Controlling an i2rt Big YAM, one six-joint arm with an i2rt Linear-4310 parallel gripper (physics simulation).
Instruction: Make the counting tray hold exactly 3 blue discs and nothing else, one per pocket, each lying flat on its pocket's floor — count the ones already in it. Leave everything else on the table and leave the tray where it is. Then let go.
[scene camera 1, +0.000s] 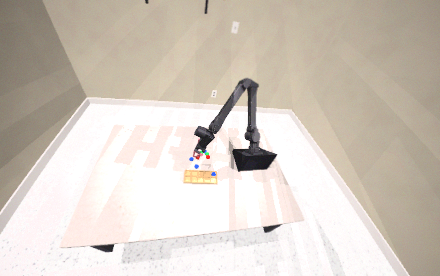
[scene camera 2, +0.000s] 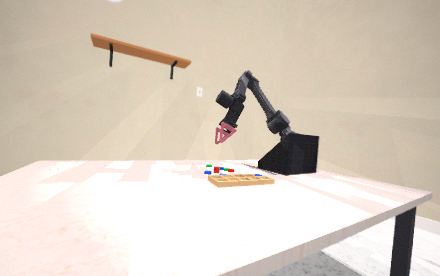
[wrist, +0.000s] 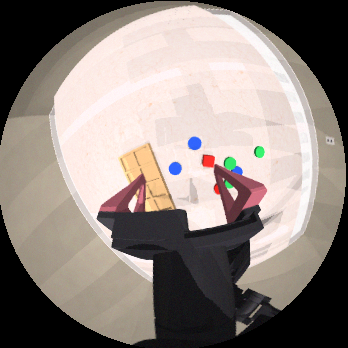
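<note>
The tan counting tray (scene camera 1: 201, 183) (scene camera 2: 240, 184) (wrist: 161, 176) has two rows of pockets. One blue disc (scene camera 1: 213, 174) (scene camera 2: 258, 175) is in its back right pocket. A blue disc (scene camera 1: 196, 166) (wrist: 175, 168) lies on the table just behind the tray. Another blue disc (scene camera 1: 191, 159) (scene camera 2: 207, 172) (wrist: 194, 143) lies farther back. A third loose blue disc (wrist: 237, 171) lies between green discs, partly hidden by a finger in the wrist view. My gripper (scene camera 2: 218, 142) (wrist: 178, 171) is open and empty, high above the table and behind the tray.
A red cube (scene camera 2: 216, 169) (wrist: 208, 161) lies near the loose blue discs. A red disc (scene camera 1: 208, 157) (scene camera 2: 230, 170) (wrist: 217, 189) and green discs (wrist: 230, 163) (wrist: 229, 184) are grouped nearby. Another green disc (scene camera 2: 209, 165) (wrist: 259, 152) lies apart. The arm's black base (scene camera 1: 254, 161) (scene camera 2: 295, 155) stands to the right.
</note>
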